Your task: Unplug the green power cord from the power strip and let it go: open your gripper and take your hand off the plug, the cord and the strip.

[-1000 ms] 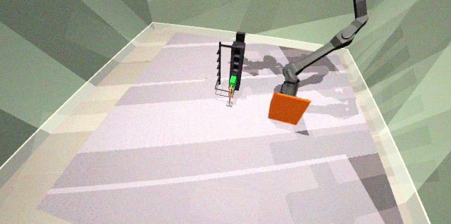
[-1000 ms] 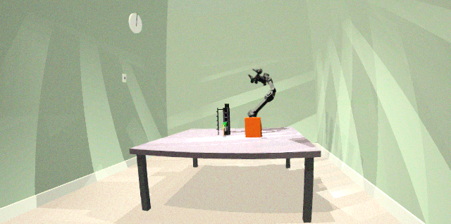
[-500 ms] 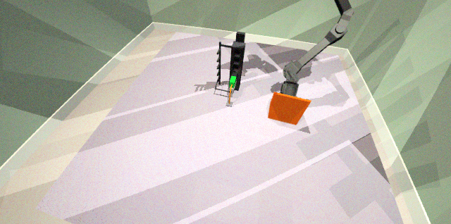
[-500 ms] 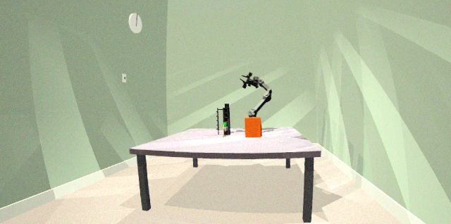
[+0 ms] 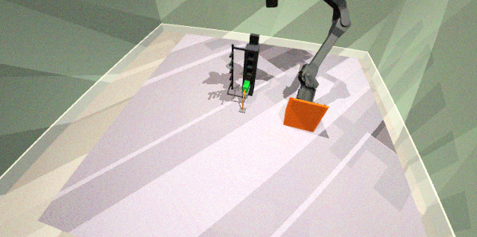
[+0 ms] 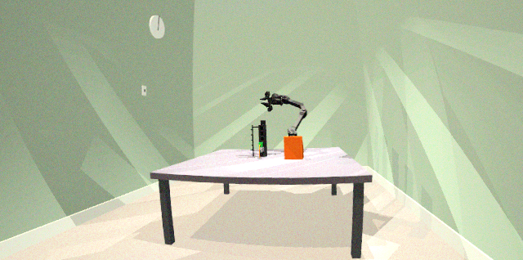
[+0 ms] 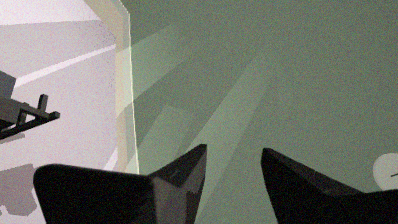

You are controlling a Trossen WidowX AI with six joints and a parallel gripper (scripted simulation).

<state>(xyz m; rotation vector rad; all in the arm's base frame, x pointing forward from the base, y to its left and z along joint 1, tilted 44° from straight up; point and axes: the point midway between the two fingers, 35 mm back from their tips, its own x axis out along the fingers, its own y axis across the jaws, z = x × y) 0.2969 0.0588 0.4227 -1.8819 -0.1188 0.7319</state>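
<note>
Now: the green plug 370 mm below my gripper tip, 170 mm to the left of it and 30 mm behind it.
</note>
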